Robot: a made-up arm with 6 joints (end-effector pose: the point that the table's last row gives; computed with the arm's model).
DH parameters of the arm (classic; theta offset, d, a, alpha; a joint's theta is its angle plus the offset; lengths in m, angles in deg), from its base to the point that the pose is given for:
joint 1: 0 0.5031 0 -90
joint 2: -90 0 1.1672 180
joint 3: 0 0 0 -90
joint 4: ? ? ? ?
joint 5: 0 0.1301 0 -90
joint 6: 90 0 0 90
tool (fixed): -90 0 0 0
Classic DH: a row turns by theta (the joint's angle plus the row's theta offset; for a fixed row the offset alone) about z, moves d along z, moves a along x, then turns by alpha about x.
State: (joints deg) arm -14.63 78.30 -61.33 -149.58 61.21 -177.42
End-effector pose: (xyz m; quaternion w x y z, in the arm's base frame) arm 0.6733 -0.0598 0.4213 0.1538 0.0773 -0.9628 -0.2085
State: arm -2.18 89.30 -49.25 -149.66 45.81 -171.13
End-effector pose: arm 0.7007 0.0857 0.1898 0.0455 0.1591 -0.9501 -0.2643
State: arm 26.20 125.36 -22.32 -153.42 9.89 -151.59
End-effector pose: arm 0.3432 0.2985 -0.4275 0.0587 -0.3212 0.8214 0.4676
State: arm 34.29 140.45 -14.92 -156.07 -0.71 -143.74
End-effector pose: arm 0.1014 0.2131 -0.5861 0.0377 -0.3516 0.7747 0.5242
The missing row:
joint 4: 0 -0.5692 0 90
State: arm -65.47 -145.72 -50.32 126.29 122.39 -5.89
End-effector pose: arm -0.2685 0.7738 0.0955 0.0389 -0.9601 0.1225 0.2483
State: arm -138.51 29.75 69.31 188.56 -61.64 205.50
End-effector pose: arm -0.6866 -0.7790 1.8640 0.0669 -0.7806 -0.0699 -0.6175
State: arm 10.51 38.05 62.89 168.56 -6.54 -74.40
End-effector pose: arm 1.1813 0.3488 1.6848 0.6735 -0.6845 -0.2390 -0.1437
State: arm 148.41 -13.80 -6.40 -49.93 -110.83 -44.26
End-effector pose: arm -0.2107 0.2279 1.6112 0.0545 -0.6534 0.6133 0.4405
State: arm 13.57 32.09 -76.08 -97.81 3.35 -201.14
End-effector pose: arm 0.3070 0.0923 0.9913 0.4400 -0.3978 0.6656 0.4529
